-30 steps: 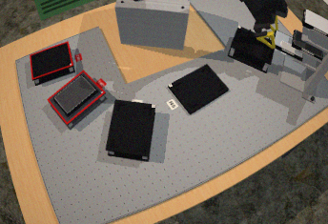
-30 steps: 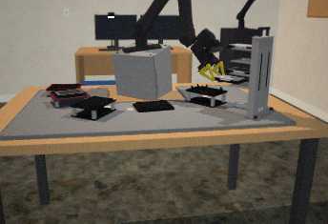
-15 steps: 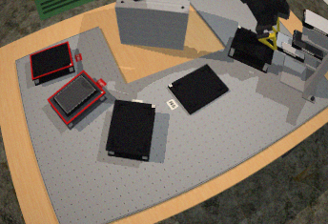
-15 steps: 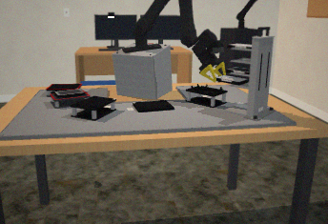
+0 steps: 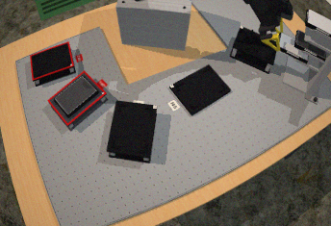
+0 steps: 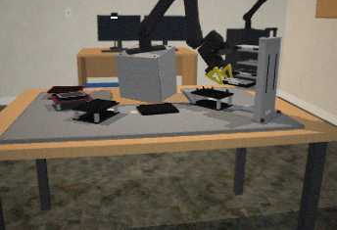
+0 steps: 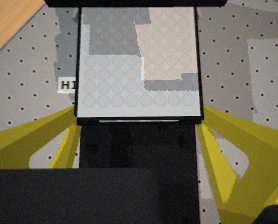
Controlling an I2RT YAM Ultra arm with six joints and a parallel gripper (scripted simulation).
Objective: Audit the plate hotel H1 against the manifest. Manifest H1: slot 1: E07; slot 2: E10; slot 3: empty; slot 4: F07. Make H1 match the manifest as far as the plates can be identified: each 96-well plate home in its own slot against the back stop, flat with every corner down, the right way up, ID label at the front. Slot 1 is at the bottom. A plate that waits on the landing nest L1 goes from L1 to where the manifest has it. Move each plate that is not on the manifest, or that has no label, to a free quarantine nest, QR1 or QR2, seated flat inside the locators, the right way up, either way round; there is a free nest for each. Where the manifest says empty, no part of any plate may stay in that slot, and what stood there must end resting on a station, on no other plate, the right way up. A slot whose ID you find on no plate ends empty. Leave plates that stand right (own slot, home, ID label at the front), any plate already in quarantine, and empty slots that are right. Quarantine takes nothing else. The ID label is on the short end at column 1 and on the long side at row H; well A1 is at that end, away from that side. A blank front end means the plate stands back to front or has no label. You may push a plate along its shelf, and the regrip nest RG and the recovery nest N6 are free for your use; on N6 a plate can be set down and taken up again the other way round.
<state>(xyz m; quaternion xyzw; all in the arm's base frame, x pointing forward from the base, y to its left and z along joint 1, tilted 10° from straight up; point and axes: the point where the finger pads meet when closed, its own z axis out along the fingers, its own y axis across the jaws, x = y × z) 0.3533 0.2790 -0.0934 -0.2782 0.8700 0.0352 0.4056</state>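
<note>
Right now the pale grey 96-well plate is 5 cm ahead of my hand and 3 cm to the left of it. Round my hand: A1 mark 16 cm behind, 3 cm to the right, 6 cm below; then H1 tag 12 cm to the left, 12 cm below; then black regrip nest RG 6 cm behind, 4 cm to the right, 7 cm below.
</note>
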